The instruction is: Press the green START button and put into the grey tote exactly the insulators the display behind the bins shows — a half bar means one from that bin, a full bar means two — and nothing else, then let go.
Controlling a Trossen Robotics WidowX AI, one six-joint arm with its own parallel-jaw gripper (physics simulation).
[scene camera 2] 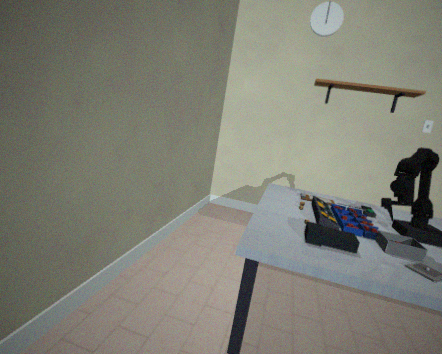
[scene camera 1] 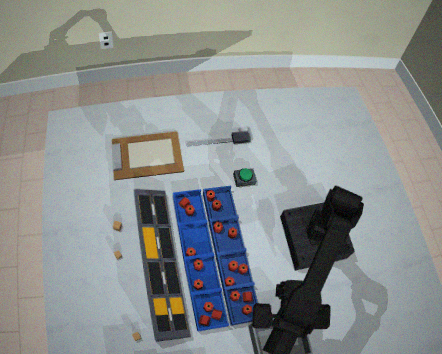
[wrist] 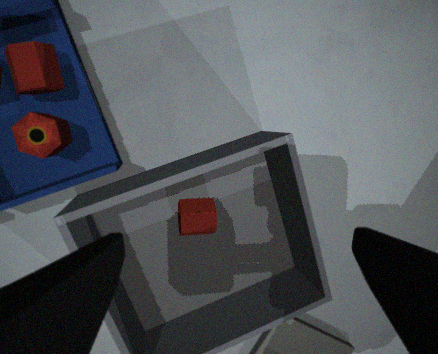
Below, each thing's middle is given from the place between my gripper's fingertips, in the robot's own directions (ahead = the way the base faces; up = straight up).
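Scene:
Brown tray with white pad (scene camera 1: 155,154): 330 mm ahead of my hand, 620 mm to the right of it, 110 mm below it. Relative to the grey tote (scene camera 2: 410,248), my hand is 10 mm short of it, 50 mm to the right of it and 100 mm above it.

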